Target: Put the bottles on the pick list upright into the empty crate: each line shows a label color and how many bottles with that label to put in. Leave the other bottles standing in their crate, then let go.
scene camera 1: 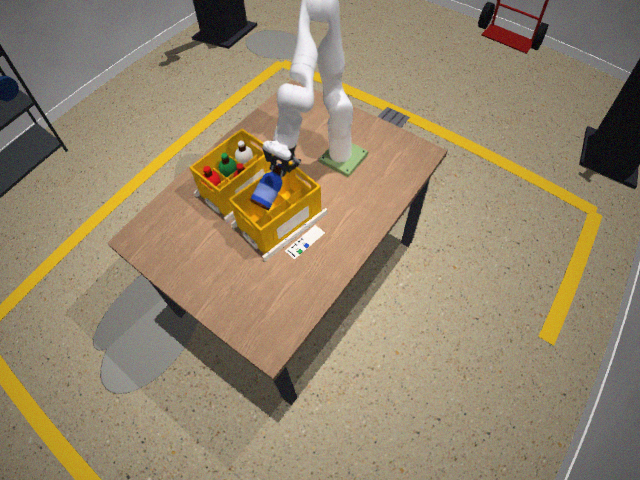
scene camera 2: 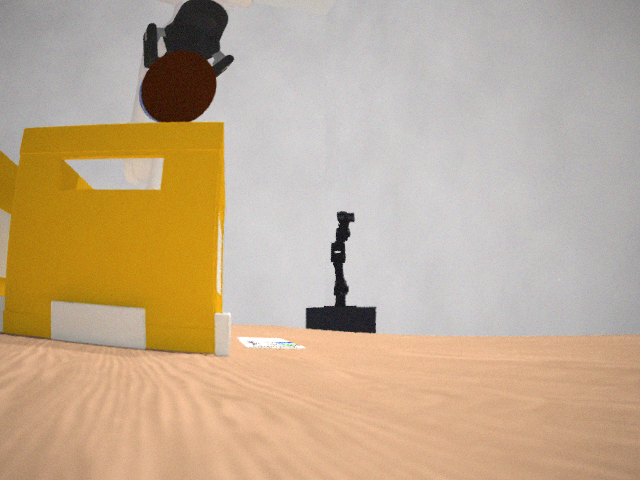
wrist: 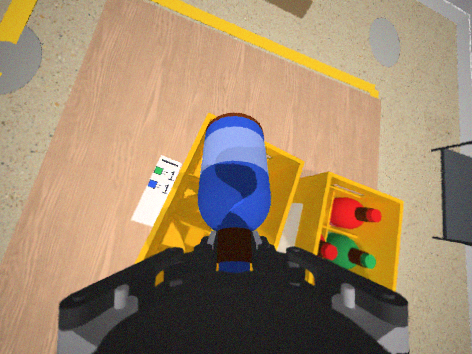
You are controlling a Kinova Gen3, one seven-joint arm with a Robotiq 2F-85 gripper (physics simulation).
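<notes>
My gripper is shut on the dark neck of a blue bottle. The bottle is strongly tilted, nearly lying, with its base above the rim of the near yellow crate. No bottle shows inside that crate. The other yellow crate holds a red bottle, a green bottle, a white bottle and another red-capped bottle. The pick list shows green and blue squares; its numbers are unclear.
Both crates stand side by side on the wooden table. White strips run along the near crate's foot. The arm's green base plate is behind the near crate. A dark shelf stands off to the left.
</notes>
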